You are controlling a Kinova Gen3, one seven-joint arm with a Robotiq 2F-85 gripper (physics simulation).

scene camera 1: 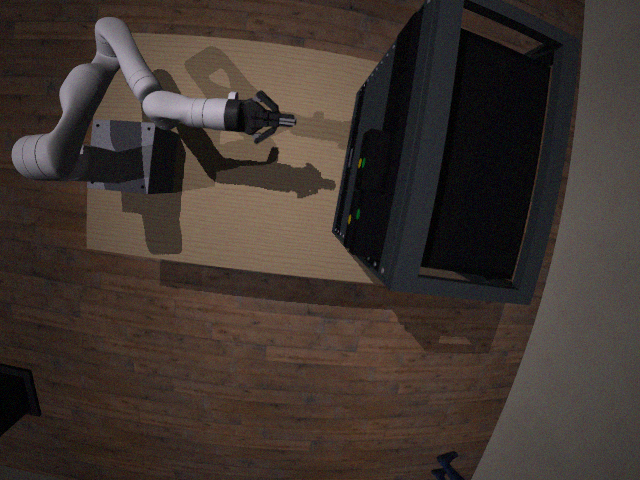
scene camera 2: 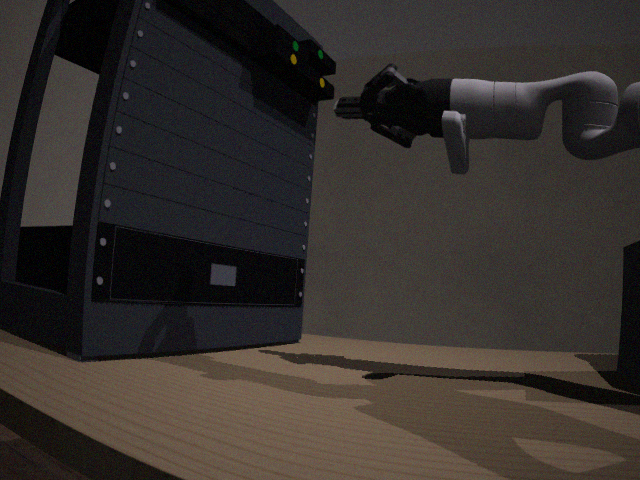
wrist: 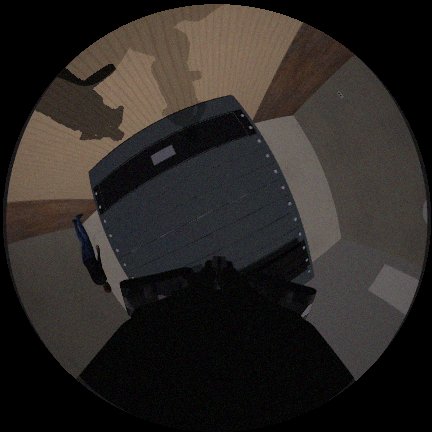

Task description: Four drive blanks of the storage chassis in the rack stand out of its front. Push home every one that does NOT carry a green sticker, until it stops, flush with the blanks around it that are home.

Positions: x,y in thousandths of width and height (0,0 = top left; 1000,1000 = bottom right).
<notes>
I see my gripper (scene camera 2: 526,226) and a rack (scene camera 2: 298,482).
The rack is seen too in scene camera 1 (scene camera 1: 695,297) and in the wrist view (wrist: 427,388). My gripper shows as well in scene camera 1 (scene camera 1: 463,253) and in the wrist view (wrist: 506,612).
</notes>
